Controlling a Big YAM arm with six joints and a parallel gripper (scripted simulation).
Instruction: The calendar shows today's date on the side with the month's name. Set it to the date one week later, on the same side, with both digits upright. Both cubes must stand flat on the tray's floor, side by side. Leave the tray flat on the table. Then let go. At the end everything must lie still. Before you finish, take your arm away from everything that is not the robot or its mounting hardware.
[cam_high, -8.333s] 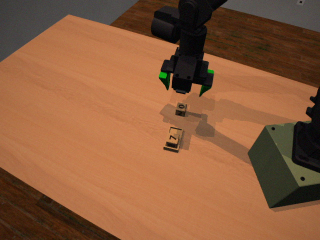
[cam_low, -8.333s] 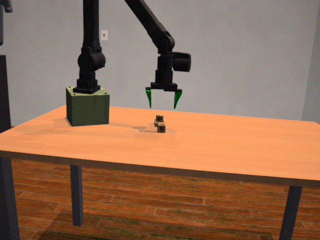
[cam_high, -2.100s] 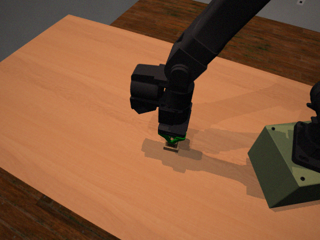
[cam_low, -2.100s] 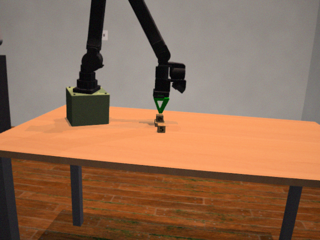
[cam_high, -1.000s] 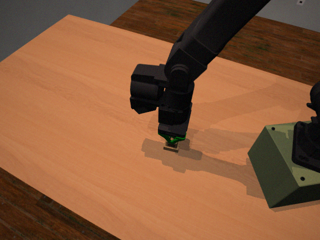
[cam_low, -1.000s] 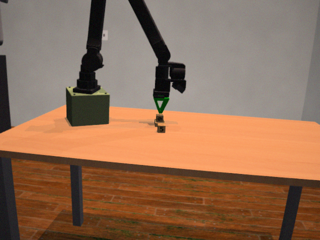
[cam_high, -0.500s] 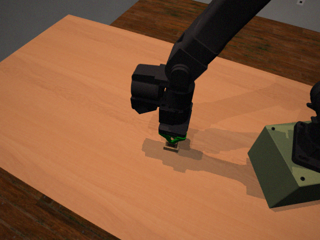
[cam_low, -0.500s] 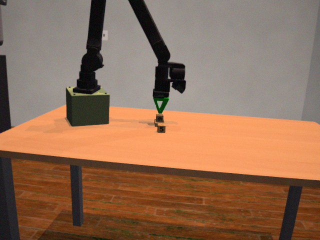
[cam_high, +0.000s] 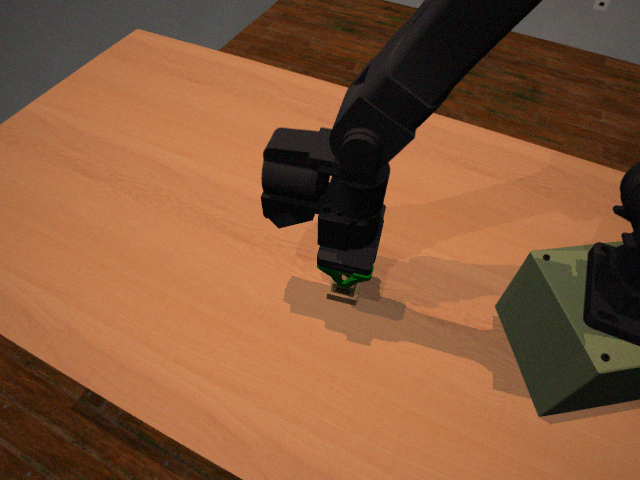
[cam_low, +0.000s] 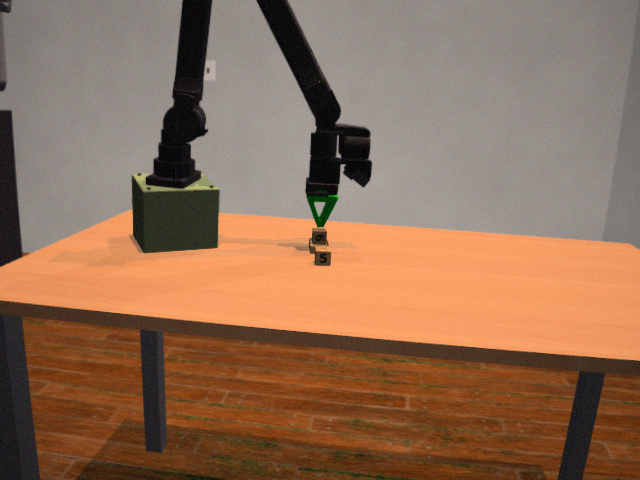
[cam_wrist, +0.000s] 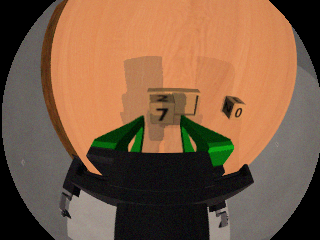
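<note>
The tray lies 20 mm to the right of my hand and 50 mm below it.
</note>
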